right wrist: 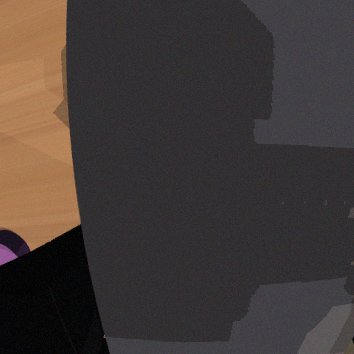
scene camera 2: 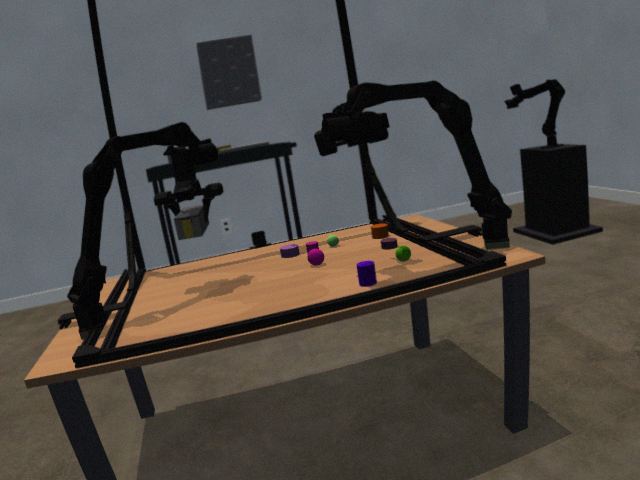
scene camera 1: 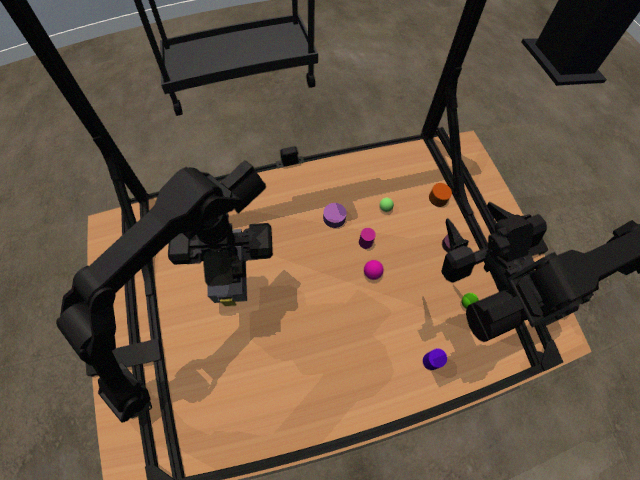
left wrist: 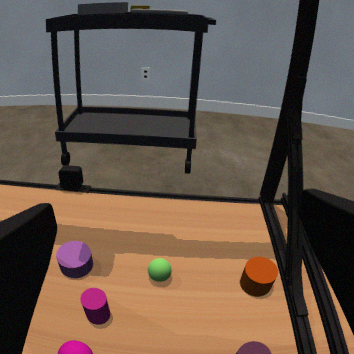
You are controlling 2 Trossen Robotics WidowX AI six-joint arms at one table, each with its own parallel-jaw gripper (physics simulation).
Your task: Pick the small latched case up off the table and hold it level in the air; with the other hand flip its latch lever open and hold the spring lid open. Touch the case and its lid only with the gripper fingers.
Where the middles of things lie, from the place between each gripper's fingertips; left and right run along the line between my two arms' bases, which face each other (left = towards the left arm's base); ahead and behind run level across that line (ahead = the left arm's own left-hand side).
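From my right hand: orange cylinder (left wrist: 259, 273), 57 cm to the left, 14 cm behind, 16 cm below; magenta cylinder (left wrist: 94, 302), 32 cm to the left, 5 cm behind, 15 cm below. Right hand itself 1 cm below the grey latched case (scene camera 2: 195, 214), 2 cm short of it.
From my left hand: orange cylinder, 140 mm to the left, 210 mm behind, 310 mm below; grey latched case, 50 mm behind, 430 mm to the right, 140 mm below. Left gripper itself 100 mm to the left of the magenta cylinder, 130 mm past it, 310 mm above it.
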